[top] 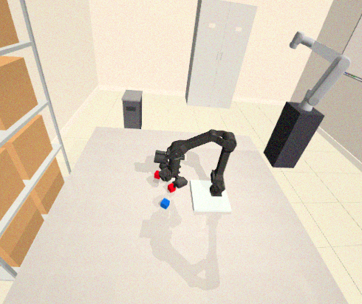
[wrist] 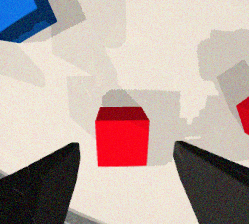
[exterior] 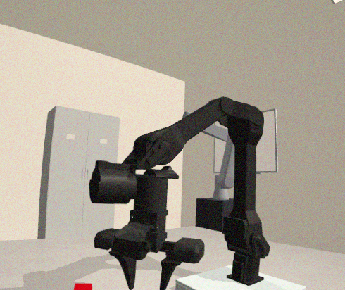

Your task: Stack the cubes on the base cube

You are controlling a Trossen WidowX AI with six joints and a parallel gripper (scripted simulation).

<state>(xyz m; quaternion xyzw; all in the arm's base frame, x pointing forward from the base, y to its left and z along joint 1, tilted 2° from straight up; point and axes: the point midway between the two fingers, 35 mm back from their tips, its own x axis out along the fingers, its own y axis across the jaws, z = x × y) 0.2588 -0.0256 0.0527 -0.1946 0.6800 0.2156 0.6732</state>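
The blue base cube lies 110 mm to the left of my gripper tip, 30 mm below it and 30 mm ahead of it.
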